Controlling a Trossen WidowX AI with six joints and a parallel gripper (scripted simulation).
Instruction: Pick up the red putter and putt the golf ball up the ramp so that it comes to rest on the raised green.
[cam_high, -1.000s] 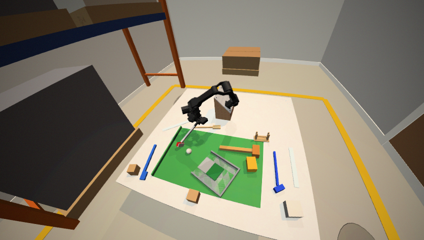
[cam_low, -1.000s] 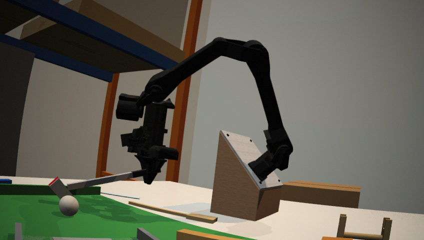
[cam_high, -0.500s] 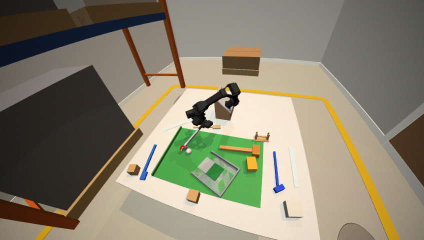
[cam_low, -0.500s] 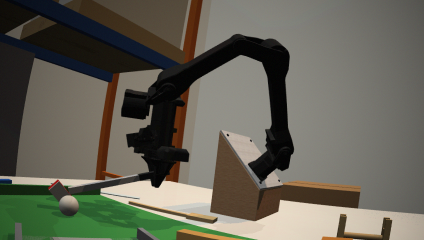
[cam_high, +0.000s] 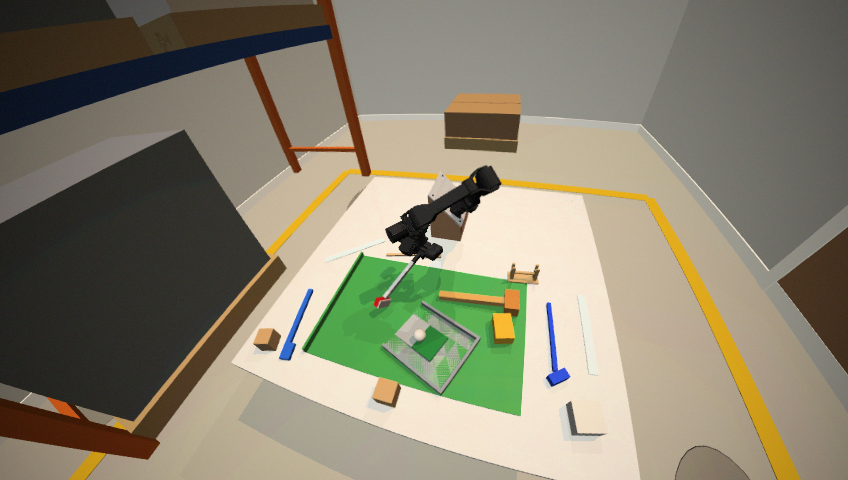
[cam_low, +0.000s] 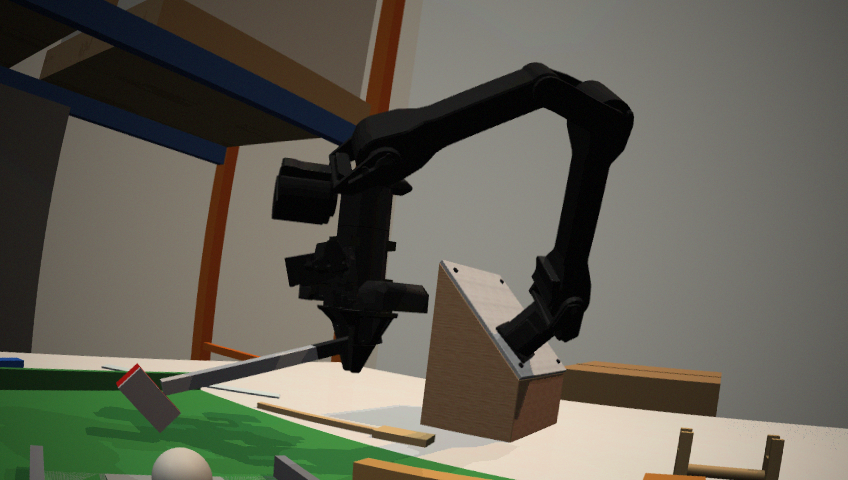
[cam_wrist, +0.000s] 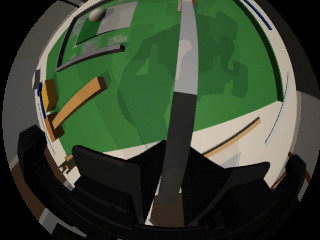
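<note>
Now: gripper tip 10 cm short of the red putter, 6 cm to the left of it and 1 cm above it. The rest, counted from my gripper tip: white golf ball 29 cm ahead, 3 cm to the left, 6 cm below; then raised platform 31 cm ahead, 10 cm to the left, 8 cm below; then wooden rack 40 cm to the left, 5 cm below.
</note>
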